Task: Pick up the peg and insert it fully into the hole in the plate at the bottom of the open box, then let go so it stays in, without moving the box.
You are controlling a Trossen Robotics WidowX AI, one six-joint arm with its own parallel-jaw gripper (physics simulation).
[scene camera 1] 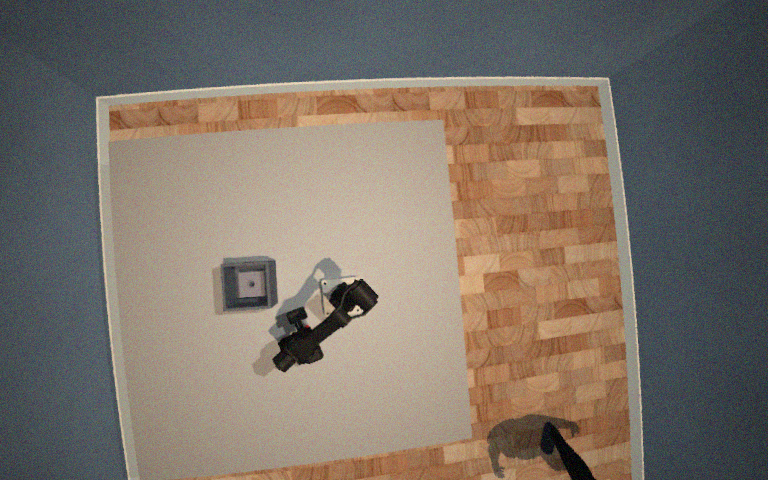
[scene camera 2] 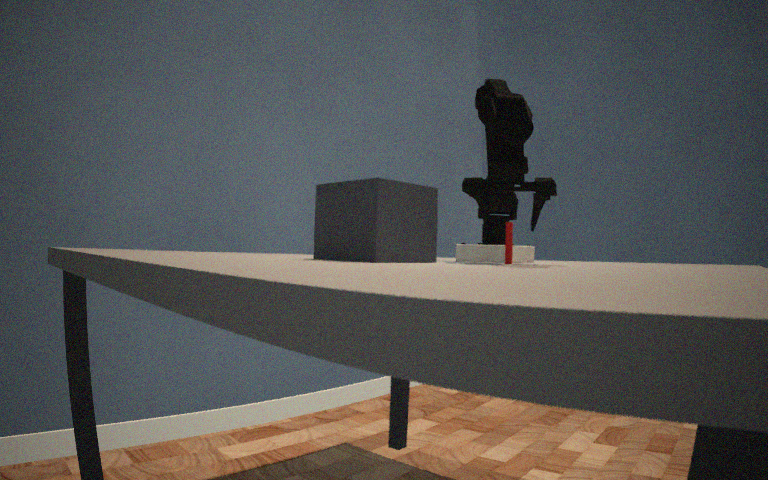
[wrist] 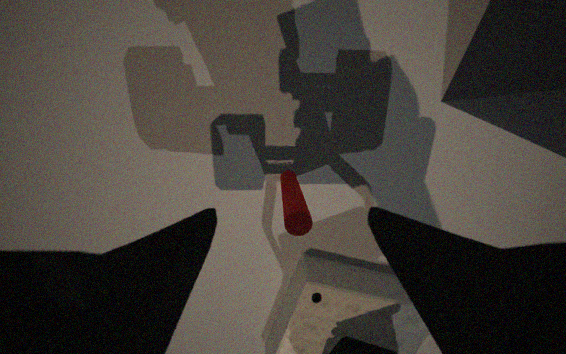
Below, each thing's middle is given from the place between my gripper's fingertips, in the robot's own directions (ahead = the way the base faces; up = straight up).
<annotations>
My hand is 20 mm above the red peg [wrist: 297, 220]. The rest, counted from my hand: grey box [scene camera 1: 231, 299] 210 mm ahead, 160 mm to the right, 10 mm above; plate [scene camera 1: 246, 289] 210 mm ahead, 160 mm to the right, 30 mm below.
</annotations>
